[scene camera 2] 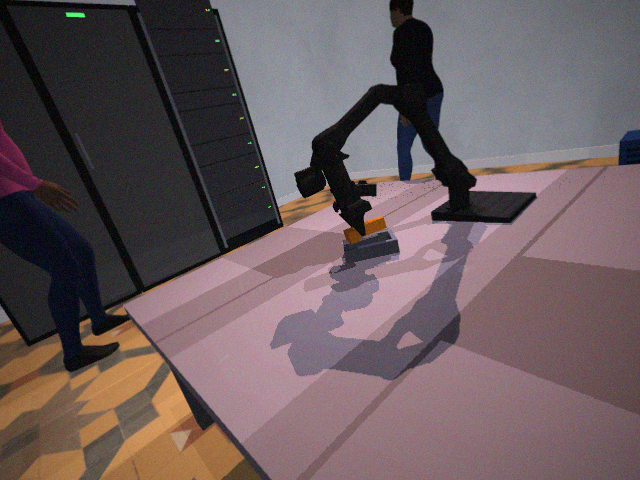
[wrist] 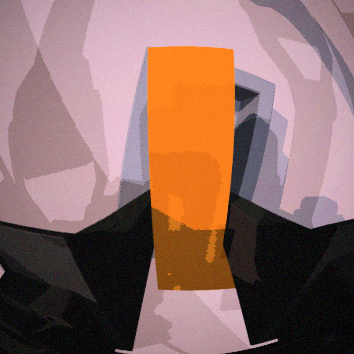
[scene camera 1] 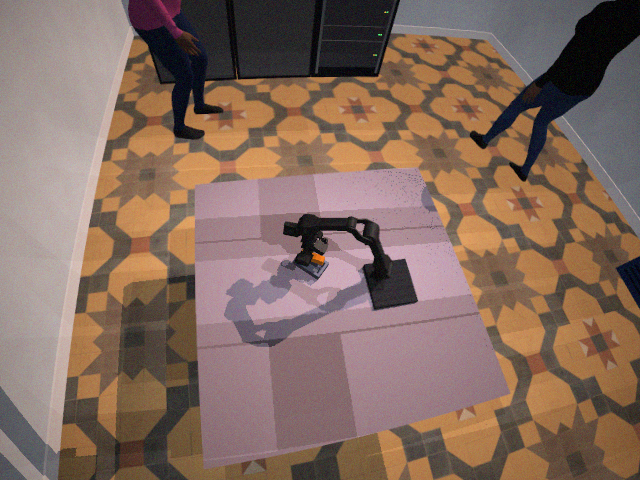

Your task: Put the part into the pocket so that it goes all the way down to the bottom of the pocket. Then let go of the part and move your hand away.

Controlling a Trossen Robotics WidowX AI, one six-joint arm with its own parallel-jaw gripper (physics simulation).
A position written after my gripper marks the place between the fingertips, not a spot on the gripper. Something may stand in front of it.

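Note:
A grey pocket block [wrist: 253, 96] is present, as is an orange part [wrist: 190, 89]. The orange part is held by my gripper [scene camera 2: 362, 234], clear of everything else. The wrist view likewise shows my gripper [wrist: 186, 195].

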